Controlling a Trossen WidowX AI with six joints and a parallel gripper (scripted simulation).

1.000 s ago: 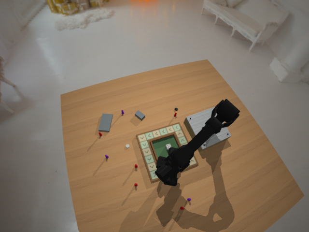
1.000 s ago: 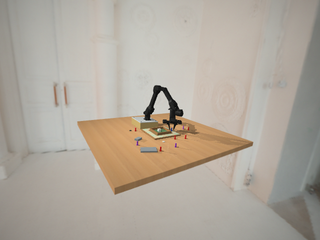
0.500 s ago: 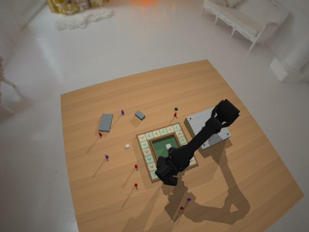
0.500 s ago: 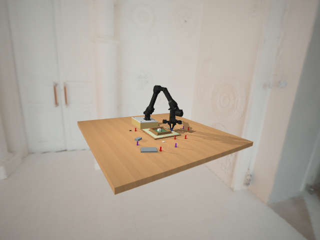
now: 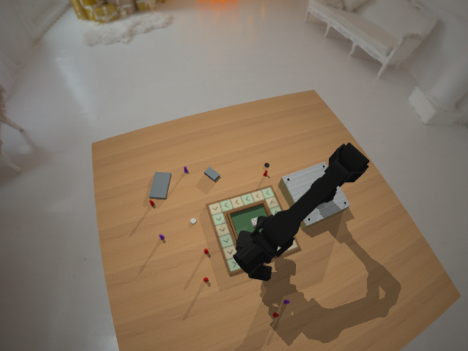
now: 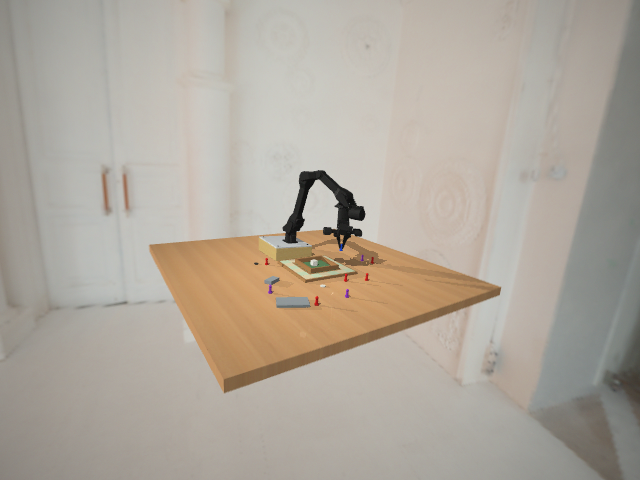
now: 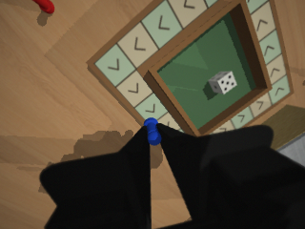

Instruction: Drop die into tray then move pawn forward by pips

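The white die lies 50 mm behind my gripper tip, 120 mm to the right of it and 70 mm below it. Round my gripper tip: white disc (160 mm ahead, 220 mm to the right, 100 mm below); blue pawn (10 mm above); green dice tray (40 mm behind, 110 mm to the right, 90 mm below).
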